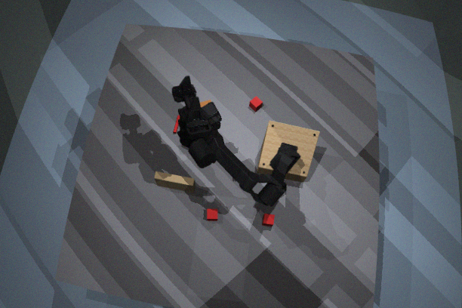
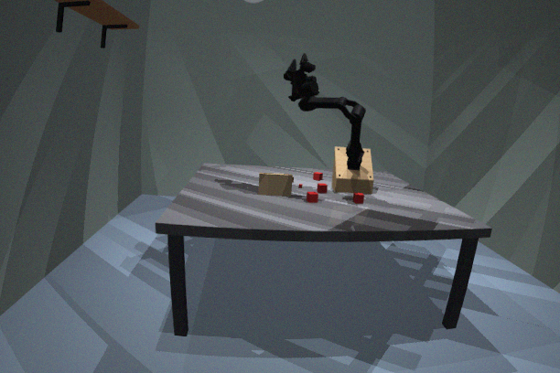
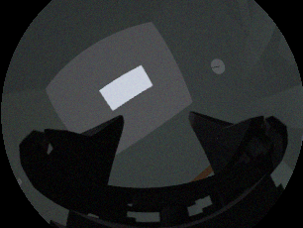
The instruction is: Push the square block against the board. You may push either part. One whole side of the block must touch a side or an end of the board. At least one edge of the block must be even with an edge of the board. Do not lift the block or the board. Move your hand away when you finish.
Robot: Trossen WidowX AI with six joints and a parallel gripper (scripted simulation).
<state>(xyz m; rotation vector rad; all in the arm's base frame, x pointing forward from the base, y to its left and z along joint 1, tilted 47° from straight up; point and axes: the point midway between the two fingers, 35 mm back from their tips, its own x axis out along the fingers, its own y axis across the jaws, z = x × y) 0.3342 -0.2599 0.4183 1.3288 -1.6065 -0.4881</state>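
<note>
My gripper tip is now 80 mm short of the light tan board, 80 mm to the right of it and 610 mm above it. The rest, counted from my gripper tip: thin red stick 150 mm ahead, 180 mm to the right, 650 mm below; square block 60 mm ahead, 250 mm to the right, 640 mm below; tiny red piece 50 mm behind, 110 mm to the right, 650 mm below.
</note>
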